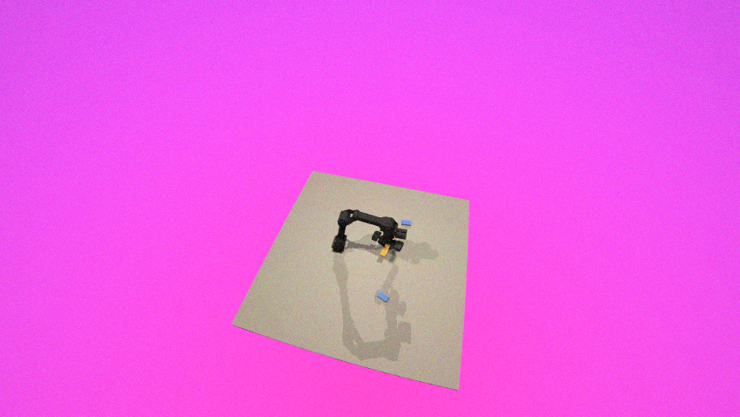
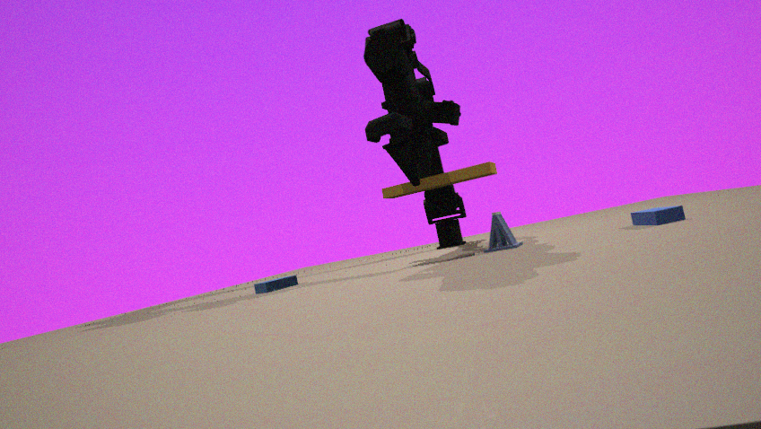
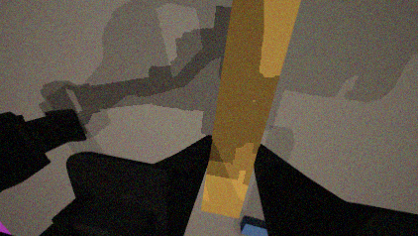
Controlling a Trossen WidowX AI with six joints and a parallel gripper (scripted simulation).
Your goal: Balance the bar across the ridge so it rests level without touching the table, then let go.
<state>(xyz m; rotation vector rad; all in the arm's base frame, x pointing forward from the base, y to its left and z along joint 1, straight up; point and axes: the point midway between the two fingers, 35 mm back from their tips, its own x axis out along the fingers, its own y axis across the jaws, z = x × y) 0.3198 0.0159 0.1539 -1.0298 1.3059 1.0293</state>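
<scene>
Now: gripper tip 30 mm short of the grey-blue ridge, 100 mm to the right of it and 90 mm above it. The rest, counted from my gripper tip: bar 10 mm ahead, 30 mm to the left; blue block 80 mm ahead, 300 mm to the left, 110 mm below.
</scene>
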